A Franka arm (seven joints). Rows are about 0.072 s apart.
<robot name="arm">
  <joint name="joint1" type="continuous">
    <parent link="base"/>
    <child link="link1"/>
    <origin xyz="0 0 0.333" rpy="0 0 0"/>
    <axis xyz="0 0 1"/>
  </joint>
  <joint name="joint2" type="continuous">
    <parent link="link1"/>
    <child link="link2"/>
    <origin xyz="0 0 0" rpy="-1.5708 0 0"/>
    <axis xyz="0 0 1"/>
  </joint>
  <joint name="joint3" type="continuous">
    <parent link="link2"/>
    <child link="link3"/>
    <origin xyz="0 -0.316 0" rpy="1.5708 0 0"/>
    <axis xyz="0 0 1"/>
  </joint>
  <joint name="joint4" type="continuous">
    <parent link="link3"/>
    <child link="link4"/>
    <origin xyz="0.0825 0 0" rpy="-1.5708 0 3.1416"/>
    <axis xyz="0 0 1"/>
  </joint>
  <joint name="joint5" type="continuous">
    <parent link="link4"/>
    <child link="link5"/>
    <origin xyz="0.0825 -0.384 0" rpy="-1.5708 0 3.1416"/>
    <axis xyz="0 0 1"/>
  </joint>
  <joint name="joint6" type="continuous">
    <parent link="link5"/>
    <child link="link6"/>
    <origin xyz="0 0 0" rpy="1.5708 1.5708 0"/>
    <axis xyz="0 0 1"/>
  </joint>
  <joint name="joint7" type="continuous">
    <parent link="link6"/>
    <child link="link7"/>
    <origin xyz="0 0.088 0" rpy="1.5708 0 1.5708"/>
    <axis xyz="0 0 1"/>
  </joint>
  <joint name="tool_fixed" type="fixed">
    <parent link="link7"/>
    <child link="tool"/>
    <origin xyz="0 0 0.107" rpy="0 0 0"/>
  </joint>
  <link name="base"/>
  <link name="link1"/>
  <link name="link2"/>
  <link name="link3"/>
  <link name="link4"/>
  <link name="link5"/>
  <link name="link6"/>
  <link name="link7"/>
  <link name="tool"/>
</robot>
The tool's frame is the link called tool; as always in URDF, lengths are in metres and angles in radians. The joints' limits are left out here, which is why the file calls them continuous.
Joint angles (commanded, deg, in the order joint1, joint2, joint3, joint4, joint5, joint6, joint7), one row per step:
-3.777 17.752 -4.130 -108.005 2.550 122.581 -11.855
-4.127 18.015 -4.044 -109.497 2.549 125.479 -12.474
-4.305 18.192 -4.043 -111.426 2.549 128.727 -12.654
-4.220 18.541 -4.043 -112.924 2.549 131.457 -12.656
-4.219 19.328 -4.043 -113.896 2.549 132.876 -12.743
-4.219 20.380 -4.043 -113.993 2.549 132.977 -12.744
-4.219 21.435 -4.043 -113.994 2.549 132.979 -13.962
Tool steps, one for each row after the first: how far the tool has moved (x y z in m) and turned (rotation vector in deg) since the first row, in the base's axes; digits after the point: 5 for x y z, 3 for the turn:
-0.00194 -0.00311 -0.01011 -0.198 -1.134 0.278
-0.00565 -0.00506 -0.02187 -0.458 -2.252 0.197
-0.00825 -0.00423 -0.03274 -0.685 -3.111 0.220
-0.01122 -0.00410 -0.04614 -0.729 -2.764 0.275
-0.01238 -0.00402 -0.05780 -0.653 -1.718 0.278
-0.01342 -0.00394 -0.06891 -0.517 -0.689 1.499

